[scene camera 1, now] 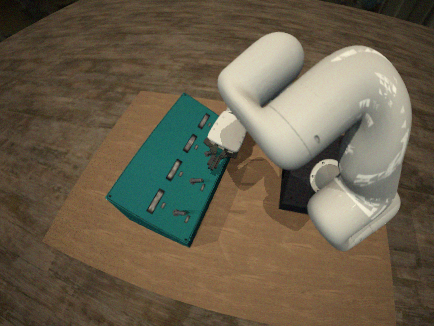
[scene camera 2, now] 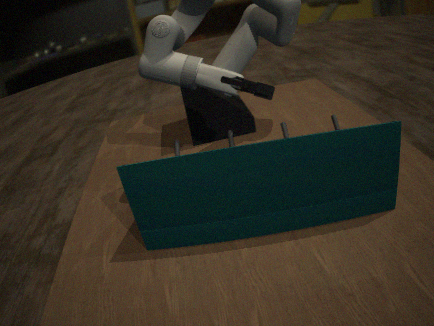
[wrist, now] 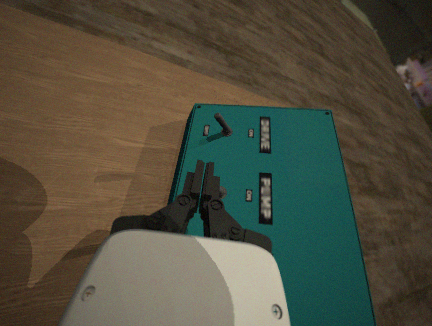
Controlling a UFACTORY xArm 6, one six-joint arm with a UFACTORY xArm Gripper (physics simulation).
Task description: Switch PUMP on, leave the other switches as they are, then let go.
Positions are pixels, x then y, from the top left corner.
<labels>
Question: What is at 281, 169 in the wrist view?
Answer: A teal switch panel.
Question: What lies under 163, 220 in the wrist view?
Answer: The gripper.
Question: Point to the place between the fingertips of the gripper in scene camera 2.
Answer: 273, 93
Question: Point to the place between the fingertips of the gripper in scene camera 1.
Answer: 210, 169
</labels>
